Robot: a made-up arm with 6 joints.
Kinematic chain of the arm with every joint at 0, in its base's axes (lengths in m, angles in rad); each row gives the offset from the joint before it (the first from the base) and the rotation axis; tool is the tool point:
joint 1: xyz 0 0 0.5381 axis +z
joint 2: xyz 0 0 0 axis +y
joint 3: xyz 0 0 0.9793 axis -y
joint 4: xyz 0 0 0 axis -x
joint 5: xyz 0.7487 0 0 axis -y
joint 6: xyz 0 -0.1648 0 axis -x
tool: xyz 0 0 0
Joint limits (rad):
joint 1: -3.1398..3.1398
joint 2: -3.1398..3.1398
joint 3: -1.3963..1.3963
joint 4: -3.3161..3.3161
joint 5: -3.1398..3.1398
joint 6: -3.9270..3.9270
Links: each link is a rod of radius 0.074 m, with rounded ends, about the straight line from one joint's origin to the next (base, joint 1, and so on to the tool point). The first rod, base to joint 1, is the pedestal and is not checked.
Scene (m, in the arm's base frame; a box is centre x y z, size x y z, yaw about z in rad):
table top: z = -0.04
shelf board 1: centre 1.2 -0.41 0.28 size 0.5 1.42 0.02 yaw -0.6
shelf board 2: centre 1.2 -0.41 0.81 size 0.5 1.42 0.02 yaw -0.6
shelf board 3: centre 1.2 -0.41 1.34 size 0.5 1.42 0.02 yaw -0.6
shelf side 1: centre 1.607 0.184 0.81 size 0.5 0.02 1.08 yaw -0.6
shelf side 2: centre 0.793 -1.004 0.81 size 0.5 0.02 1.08 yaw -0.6
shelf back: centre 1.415 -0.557 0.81 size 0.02 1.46 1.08 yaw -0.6
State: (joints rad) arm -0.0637 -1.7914 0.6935 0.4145 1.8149 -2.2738
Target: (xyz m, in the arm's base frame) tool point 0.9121 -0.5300 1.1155
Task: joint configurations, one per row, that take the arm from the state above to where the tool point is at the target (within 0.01 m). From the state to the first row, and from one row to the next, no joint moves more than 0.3 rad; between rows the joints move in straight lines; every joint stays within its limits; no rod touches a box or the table.
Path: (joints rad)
1: -0.0899 -1.5304 0.5142 0.3762 1.8149 -2.2738
2: -0.1162 -1.2694 0.3348 0.3380 1.8149 -2.2738
3: -0.1424 -1.0084 0.1555 0.2997 1.8149 -2.2738
4: -0.1686 -0.7474 -0.0238 0.2615 1.8149 -2.2738
5: -0.1948 -0.4863 -0.2031 0.2232 1.8149 -2.2738
6: -0.2211 -0.2253 -0.3825 0.1849 1.8149 -2.2738
7: -0.2473 0.0357 -0.5618 0.1467 1.8149 -2.2738
8: -0.3106 0.2112 -0.3409 0.1916 1.8149 -2.2738
9: -0.3739 0.3867 -0.1200 0.2365 1.8149 -2.2738

